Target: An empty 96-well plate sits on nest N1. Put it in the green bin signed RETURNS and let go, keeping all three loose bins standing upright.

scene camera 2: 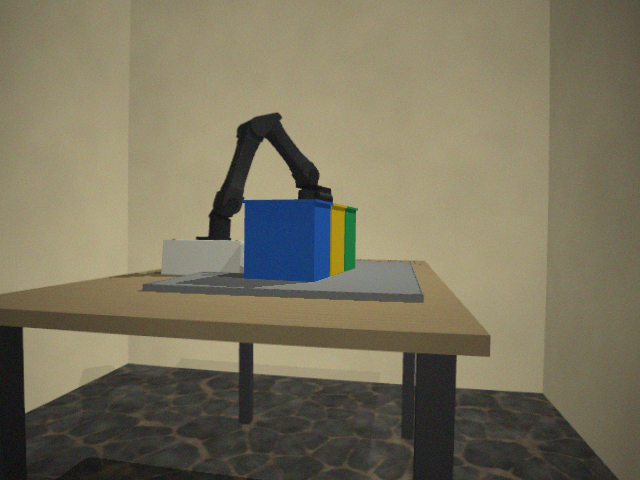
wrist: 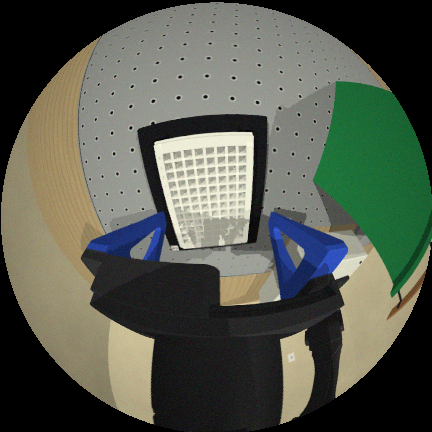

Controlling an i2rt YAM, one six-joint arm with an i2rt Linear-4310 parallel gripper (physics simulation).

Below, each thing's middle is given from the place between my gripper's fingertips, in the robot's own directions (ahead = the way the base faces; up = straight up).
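The white 96-well plate (wrist: 206, 178) is 3 cm below my hand and 1 cm to the left of it, and the black nest (wrist: 209, 123) is 4 cm below my hand and 1 cm to the left of it. Then there's the green bin (scene camera 2: 350, 213), which is 9 cm ahead of my hand, 21 cm to the right of it and 4 cm above it. The yellow bin (scene camera 2: 337, 221) is 6 cm ahead of my hand, 34 cm to the right of it and 4 cm above it.
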